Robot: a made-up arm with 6 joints.
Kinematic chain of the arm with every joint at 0, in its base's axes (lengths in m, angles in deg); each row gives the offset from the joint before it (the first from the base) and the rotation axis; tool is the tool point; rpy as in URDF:
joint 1: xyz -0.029 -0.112 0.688 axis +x
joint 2: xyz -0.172 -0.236 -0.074 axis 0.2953 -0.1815 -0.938
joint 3: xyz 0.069 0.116 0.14 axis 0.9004 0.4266 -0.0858
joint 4: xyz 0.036 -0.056 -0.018 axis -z
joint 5: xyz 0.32 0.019 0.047 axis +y
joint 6: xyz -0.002 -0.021 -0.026 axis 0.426 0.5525 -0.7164
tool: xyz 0.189 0.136 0.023 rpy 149.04 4.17 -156
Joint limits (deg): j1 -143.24..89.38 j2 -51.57..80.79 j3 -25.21..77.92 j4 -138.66..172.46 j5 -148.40..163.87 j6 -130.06..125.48
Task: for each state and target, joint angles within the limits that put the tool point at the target. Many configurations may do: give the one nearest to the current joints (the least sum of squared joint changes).
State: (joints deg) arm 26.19 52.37 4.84 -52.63 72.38 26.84
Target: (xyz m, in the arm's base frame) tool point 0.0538 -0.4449 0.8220
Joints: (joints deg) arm -22.42 76.23 4.91 -52.71 111.00 44.09
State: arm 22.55 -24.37 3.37 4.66 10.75 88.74
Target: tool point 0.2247 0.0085 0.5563
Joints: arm 26.87 -37.25 -9.04 -4.24 21.37 95.12
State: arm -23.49 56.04 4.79 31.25 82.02 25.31
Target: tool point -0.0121 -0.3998 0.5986
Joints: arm -15.38 34.81 37.09 41.36 110.19 50.92
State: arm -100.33 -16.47 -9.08 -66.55 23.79 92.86
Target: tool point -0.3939 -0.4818 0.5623
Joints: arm -112.31 -51.57 -16.80 -77.37 4.21 78.61
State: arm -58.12 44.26 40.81 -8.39 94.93 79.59
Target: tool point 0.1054 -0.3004 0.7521
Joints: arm -53.39 33.87 49.95 -12.84 89.36 73.50
